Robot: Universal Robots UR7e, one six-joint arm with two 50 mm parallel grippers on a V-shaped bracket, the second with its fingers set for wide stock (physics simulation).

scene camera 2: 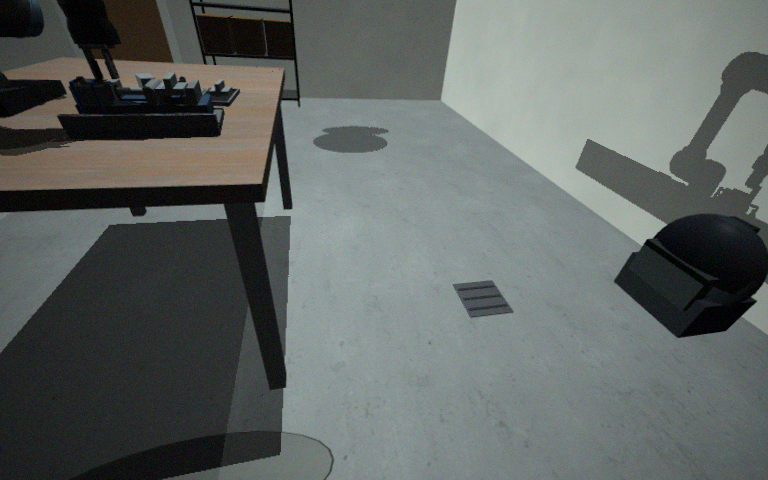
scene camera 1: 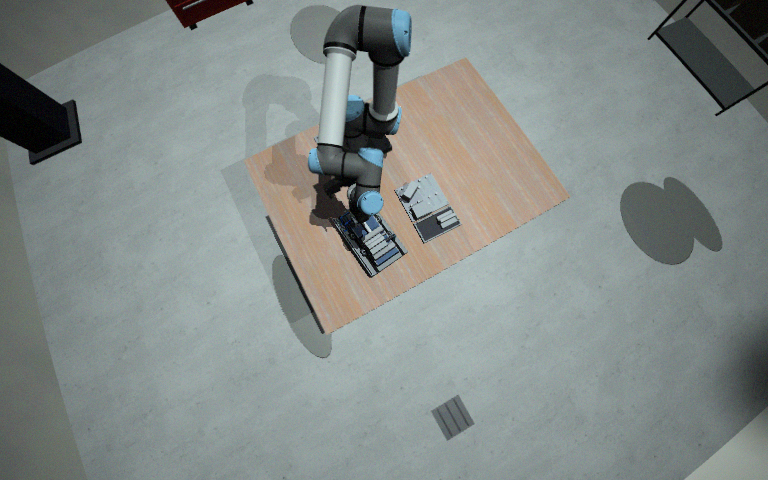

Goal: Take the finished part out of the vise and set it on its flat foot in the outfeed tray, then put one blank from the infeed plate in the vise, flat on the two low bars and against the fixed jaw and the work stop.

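Places are measured from the arm's base along level axes (x down, y right, z back), in centimetres.
Where they show: arm's base, origin of the base link: [scene camera 1: 352, 139].
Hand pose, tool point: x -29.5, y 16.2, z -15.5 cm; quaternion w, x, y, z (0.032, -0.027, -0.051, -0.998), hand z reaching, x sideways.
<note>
Things, the pixels of their top centre, and the offset from my tool point. Level surfaces: height alone.
- vise, middle of its top: [scene camera 2: 143, 82] [scene camera 1: 369, 231] dx +23.9, dy -4.7, dz -30.0 cm
- light plate, middle of its top: [scene camera 1: 422, 196] dx +33.0, dy -33.7, dz -22.7 cm
- light block, middle of its top: [scene camera 2: 144, 75] [scene camera 1: 410, 189] dx +27.2, dy -29.1, dz -19.4 cm
- long dark rail, middle of its top: [scene camera 2: 141, 114] [scene camera 1: 352, 246] dx +28.8, dy +4.1, dz -31.6 cm
- wooden table, its level: dx +33.8 cm
The vise [scene camera 1: 380, 244] [scene camera 2: 141, 106] stands on the table, with light and dark blocks along its bed and blue parts at one end. My gripper [scene camera 2: 108, 78] points down at the blue end of the vise in scene camera 2. Its two fingers stand apart there, but their tips are hidden among the vise parts, so I cannot tell whether they hold anything. In scene camera 1 the wrist hides the fingers. Beside the vise lies a light plate [scene camera 1: 434, 193] with small pegs and a light block [scene camera 1: 411, 190]. A dark tray [scene camera 1: 431, 228] with several light bars [scene camera 1: 446, 218] adjoins it. Which parts are blanks is too small to tell.
A long dark rail [scene camera 2: 141, 125] runs along the near side of the vise in scene camera 2. The wooden table [scene camera 1: 487, 152] [scene camera 2: 141, 169] carries the arm. A black shelf rack [scene camera 2: 293, 56] stands behind it, and a dark helmet-like object [scene camera 2: 702, 266] shows at the right.
</note>
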